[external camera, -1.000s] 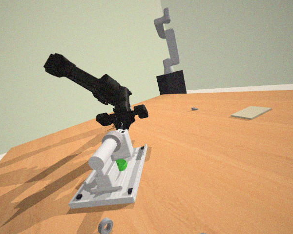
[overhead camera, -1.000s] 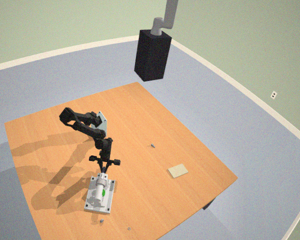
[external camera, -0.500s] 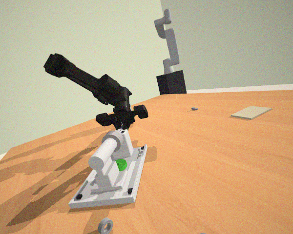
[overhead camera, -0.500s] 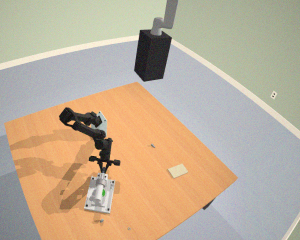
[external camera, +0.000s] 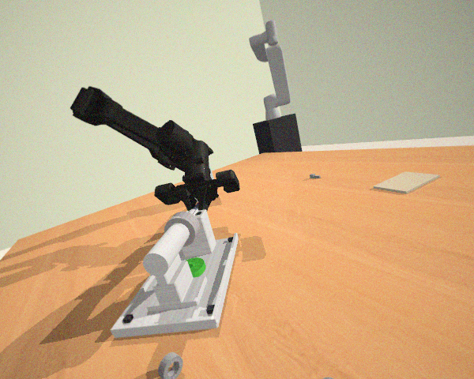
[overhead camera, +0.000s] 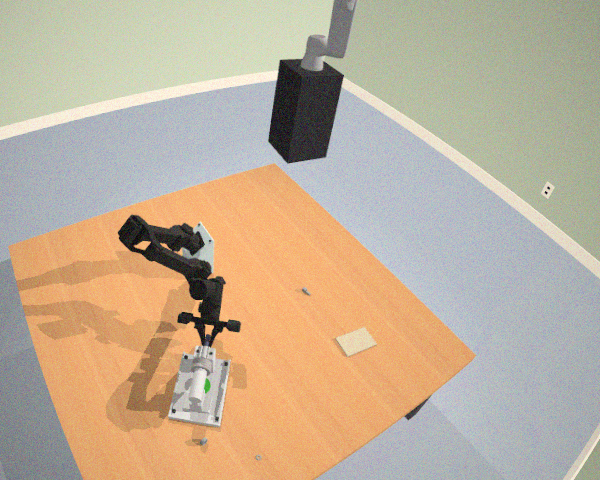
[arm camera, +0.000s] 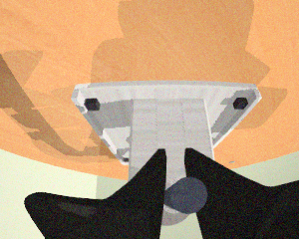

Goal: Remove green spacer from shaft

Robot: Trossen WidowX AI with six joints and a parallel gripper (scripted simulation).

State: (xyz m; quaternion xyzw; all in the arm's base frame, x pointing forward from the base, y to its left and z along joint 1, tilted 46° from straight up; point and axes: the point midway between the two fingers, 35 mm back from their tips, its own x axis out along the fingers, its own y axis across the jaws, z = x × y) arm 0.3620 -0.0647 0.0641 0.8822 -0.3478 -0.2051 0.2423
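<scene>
Now: the shaft 50 mm ahead of my gripper tip, 30 mm to the right of it and 30 mm above it. From my gripper tip the other things lie so: grey bolt (430 mm to the left, 130 mm behind, 50 mm below); green spacer (90 mm ahead, 50 mm to the right, 40 mm below); flat beige tile (480 mm to the left, 120 mm ahead, 50 mm below).
</scene>
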